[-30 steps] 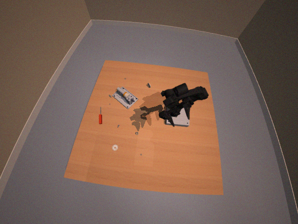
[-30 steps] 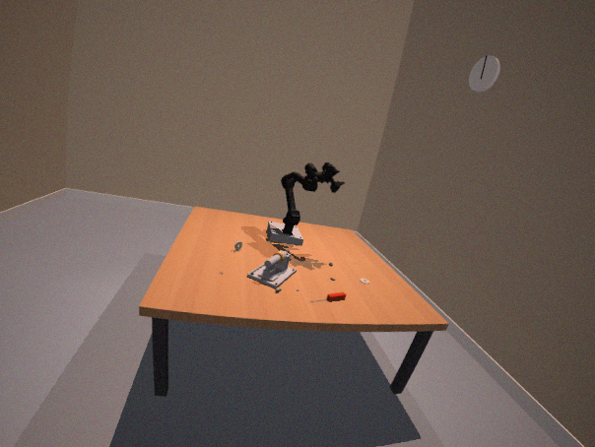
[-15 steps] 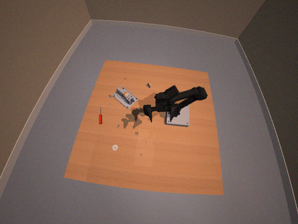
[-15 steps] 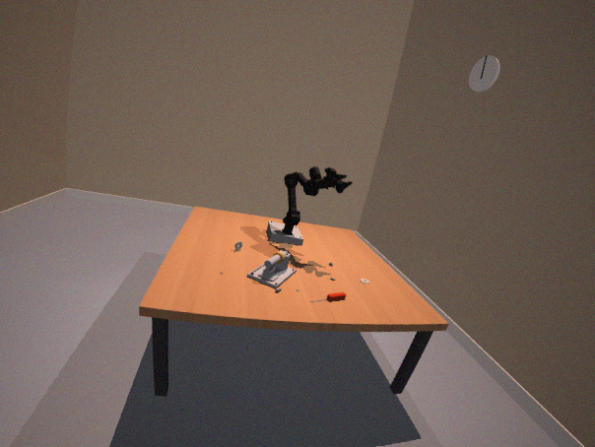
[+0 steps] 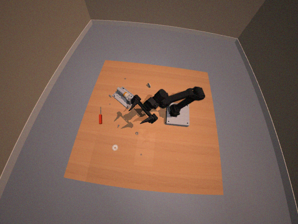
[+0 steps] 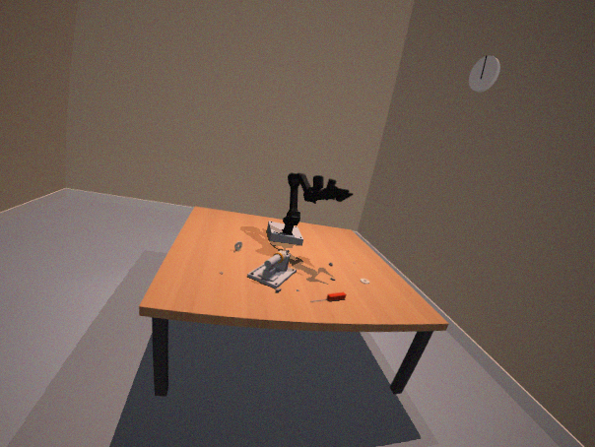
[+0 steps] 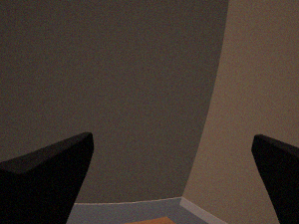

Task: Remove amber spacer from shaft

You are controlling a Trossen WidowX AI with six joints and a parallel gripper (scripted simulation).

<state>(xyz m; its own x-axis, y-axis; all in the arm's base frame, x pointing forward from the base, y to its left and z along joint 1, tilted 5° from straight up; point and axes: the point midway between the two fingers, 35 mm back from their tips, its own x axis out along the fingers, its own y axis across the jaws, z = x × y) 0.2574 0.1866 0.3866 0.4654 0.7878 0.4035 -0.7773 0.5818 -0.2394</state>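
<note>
My gripper tip is 34 cm above the shaft, 31 cm to the left of it and 15 cm short of it. Round my gripper tip: grey support block 37 cm below, 35 cm to the right, 21 cm ahead; then amber spacer 34 cm to the right, 34 cm below, 19 cm ahead.
</note>
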